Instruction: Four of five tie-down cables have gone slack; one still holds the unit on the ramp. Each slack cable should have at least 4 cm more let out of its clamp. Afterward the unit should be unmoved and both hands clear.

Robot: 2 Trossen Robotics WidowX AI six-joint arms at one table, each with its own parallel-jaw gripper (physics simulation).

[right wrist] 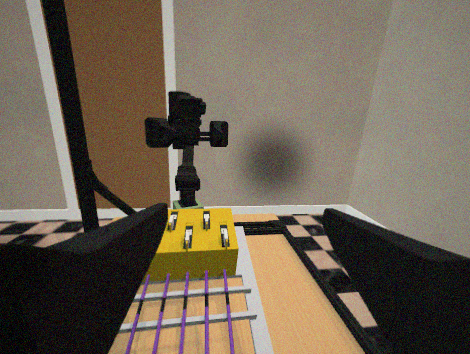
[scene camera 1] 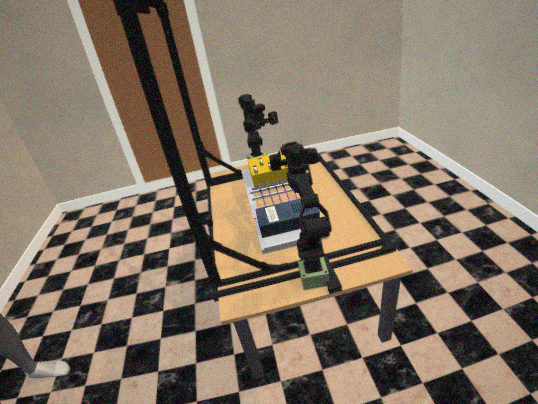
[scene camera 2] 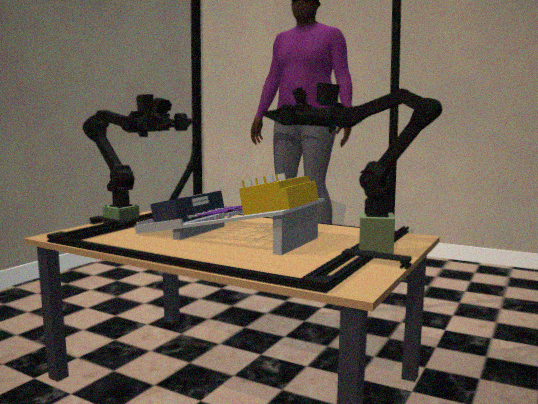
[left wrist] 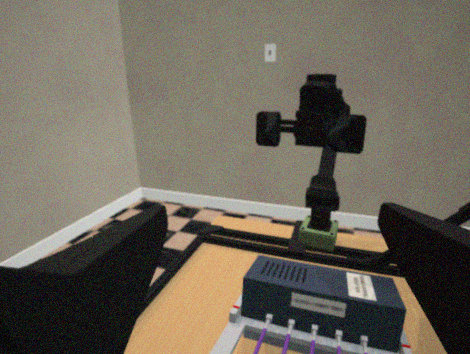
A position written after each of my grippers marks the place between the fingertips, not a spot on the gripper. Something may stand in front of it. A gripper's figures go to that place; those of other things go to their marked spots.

Labels:
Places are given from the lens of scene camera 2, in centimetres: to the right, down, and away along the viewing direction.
my left gripper point(scene camera 2: 265, 113): -1, -28, 158
my right gripper point(scene camera 2: 183, 120): -29, -27, 170
grey ramp point(scene camera 2: 292, 228): 7, 8, 155

